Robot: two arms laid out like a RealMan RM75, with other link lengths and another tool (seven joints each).
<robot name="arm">
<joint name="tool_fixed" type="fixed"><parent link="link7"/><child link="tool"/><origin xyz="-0.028 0.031 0.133" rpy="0.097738 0 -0.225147"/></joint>
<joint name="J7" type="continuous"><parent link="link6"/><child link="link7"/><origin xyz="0.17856 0 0" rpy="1.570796 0 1.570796"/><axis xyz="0 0 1"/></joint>
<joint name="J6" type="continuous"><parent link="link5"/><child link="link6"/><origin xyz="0 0 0" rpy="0 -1.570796 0"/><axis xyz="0 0 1"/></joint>
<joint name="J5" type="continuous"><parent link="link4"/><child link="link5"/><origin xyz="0.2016 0 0" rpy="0 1.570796 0"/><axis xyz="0 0 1"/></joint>
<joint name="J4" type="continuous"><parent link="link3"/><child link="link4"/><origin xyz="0 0 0" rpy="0 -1.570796 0"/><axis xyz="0 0 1"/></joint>
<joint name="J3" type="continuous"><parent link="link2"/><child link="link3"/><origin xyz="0 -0.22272 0" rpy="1.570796 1.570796 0"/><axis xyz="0 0 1"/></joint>
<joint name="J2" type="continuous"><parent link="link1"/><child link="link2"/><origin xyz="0 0 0" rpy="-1.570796 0 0"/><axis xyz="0 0 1"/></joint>
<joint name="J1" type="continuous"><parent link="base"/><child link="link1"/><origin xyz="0 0 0.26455" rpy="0 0 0"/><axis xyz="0 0 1"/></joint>
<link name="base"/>
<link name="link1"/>
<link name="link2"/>
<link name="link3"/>
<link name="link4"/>
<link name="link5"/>
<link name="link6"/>
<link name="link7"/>
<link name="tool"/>
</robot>
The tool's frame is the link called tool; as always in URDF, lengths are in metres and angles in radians. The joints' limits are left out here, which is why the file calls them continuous.
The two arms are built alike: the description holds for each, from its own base.
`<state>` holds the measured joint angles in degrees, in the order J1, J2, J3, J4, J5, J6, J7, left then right.
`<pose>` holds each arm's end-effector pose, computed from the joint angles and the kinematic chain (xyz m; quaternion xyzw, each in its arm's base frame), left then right.
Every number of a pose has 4 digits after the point. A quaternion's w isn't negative.
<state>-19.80 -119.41 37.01 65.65 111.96 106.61 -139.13 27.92 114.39 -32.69 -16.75 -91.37 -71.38 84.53</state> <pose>-0.1407 0.2934 -0.0291 -0.7208 -0.6489 -0.2402 0.0417 0.2066 0.4591 -0.0102 -0.7769 0.3910 0.3288 0.3681</pose>
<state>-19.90 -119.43 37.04 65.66 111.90 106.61 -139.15 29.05 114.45 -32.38 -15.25 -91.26 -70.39 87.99</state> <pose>-0.1398 0.2936 -0.0291 -0.7214 -0.6481 -0.2405 0.0411 0.2051 0.4648 -0.0134 -0.7628 0.4225 0.3388 0.3533</pose>
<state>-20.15 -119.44 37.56 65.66 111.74 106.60 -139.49 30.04 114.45 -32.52 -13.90 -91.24 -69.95 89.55</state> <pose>-0.1371 0.2929 -0.0304 -0.7229 -0.6474 -0.2385 0.0370 0.2011 0.4667 -0.0191 -0.7584 0.4373 0.3431 0.3404</pose>
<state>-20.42 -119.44 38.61 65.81 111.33 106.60 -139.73 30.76 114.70 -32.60 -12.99 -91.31 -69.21 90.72</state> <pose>-0.1329 0.2911 -0.0327 -0.7279 -0.6435 -0.2349 0.0310 0.1991 0.4683 -0.0253 -0.7542 0.4502 0.3443 0.3317</pose>
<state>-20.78 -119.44 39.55 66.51 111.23 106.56 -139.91 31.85 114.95 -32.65 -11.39 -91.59 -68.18 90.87</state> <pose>-0.1297 0.2903 -0.0344 -0.7352 -0.6372 -0.2294 0.0299 0.1959 0.4691 -0.0360 -0.7541 0.4591 0.3413 0.3227</pose>
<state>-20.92 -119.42 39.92 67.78 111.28 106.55 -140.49 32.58 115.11 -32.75 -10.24 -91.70 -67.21 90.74</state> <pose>-0.1285 0.2914 -0.0334 -0.7394 -0.6334 -0.2256 0.0343 0.1950 0.4697 -0.0437 -0.7542 0.4648 0.3371 0.3186</pose>
